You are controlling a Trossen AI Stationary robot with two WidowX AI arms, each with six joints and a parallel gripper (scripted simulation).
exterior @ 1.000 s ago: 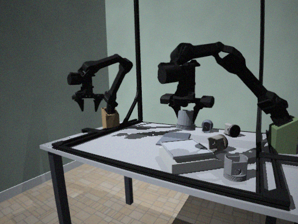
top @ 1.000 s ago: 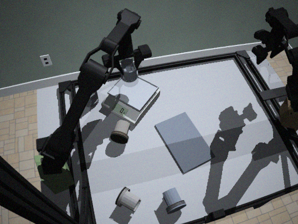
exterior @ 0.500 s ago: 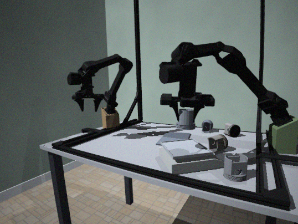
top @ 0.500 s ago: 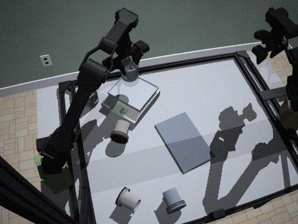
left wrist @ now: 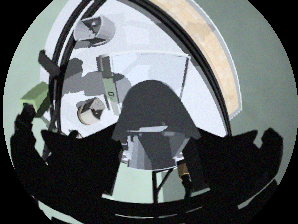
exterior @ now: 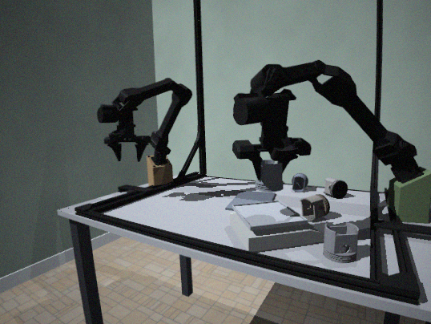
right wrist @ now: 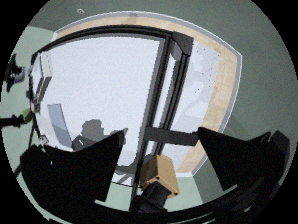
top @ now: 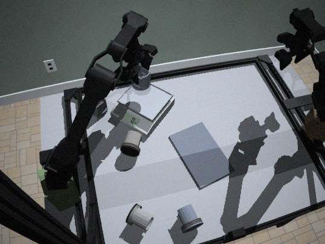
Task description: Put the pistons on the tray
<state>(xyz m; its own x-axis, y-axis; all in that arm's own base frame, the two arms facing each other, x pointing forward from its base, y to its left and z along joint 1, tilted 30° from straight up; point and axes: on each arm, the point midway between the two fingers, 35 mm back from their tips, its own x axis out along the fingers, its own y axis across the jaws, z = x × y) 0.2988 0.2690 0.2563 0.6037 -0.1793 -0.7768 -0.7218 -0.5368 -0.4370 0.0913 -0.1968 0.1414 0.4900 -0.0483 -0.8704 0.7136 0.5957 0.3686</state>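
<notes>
Right now my left hand is 14 cm above the white scale, 2 cm past it and 1 cm to the left of it. Also, from my left hand: flat steel tray (28 cm behind, 19 cm below, 16 cm to the right).
</notes>
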